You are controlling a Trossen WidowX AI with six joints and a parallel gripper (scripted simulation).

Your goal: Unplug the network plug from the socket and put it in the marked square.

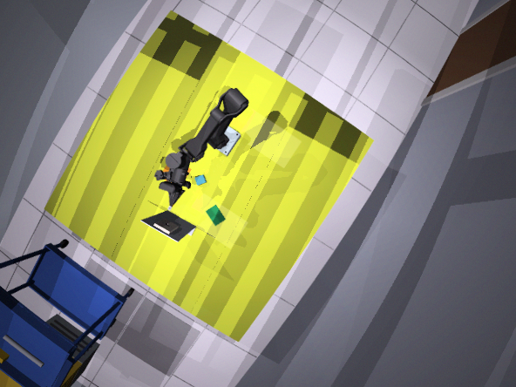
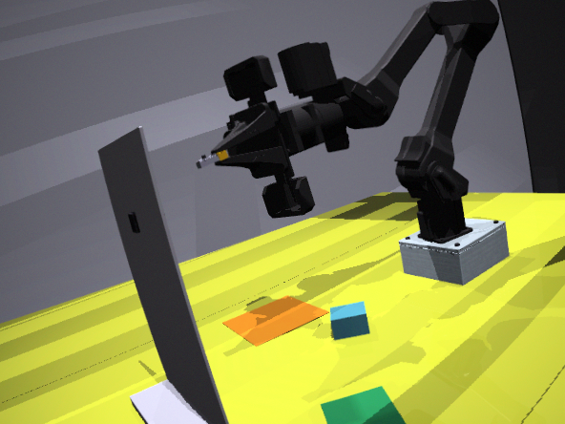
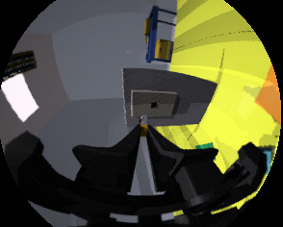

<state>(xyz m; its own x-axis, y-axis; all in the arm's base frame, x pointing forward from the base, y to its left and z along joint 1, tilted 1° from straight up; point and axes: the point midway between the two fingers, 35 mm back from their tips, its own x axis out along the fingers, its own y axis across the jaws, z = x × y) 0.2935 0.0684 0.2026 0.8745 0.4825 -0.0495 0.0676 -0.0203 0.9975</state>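
The orange marked square lies 50 mm behind my gripper tip, 150 mm to the right of it and 250 mm below it. Round my gripper tip: flat green patch 40 mm behind, 150 mm to the left, 250 mm below; grey upright panel 100 mm ahead, 40 mm to the left, 120 mm below; network plug 10 mm ahead.
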